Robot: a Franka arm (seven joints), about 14 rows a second.
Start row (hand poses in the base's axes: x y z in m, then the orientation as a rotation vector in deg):
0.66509 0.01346 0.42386 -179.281 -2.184 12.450
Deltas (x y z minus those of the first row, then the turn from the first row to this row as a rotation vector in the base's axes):
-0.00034 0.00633 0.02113 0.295 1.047 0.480
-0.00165 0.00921 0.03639 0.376 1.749 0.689
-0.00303 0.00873 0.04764 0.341 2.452 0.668
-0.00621 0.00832 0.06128 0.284 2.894 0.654
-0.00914 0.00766 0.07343 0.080 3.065 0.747
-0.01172 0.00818 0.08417 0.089 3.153 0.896
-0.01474 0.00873 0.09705 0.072 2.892 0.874
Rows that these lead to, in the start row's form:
0.66475 0.01979 0.44499 -178.876 -2.958 14.062
0.66344 0.02267 0.46025 -178.706 -3.290 15.151
0.66206 0.02219 0.47150 -178.635 -3.250 16.250
0.65888 0.02178 0.48514 -178.622 -3.221 16.944
0.65595 0.02112 0.49729 -178.801 -3.348 17.235
0.65337 0.02164 0.50803 -178.783 -3.581 17.373
0.65035 0.02219 0.52091 -178.842 -3.547 16.967

